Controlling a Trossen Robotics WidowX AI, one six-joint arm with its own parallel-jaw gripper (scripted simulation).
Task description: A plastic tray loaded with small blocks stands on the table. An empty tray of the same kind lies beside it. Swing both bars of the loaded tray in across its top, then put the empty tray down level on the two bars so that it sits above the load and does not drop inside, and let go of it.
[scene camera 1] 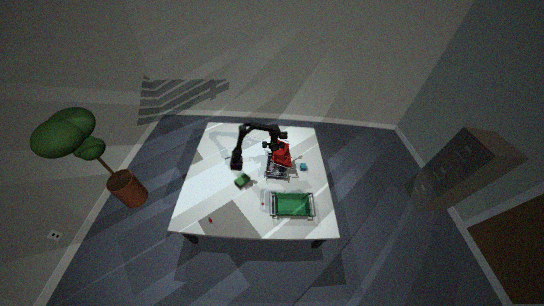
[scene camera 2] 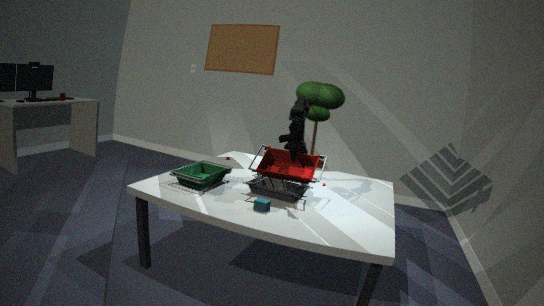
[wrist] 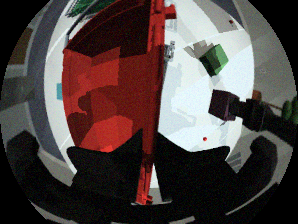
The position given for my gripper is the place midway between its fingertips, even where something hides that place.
Note:
In view: my gripper (wrist: 147, 131) and a red tray (wrist: 112, 78).

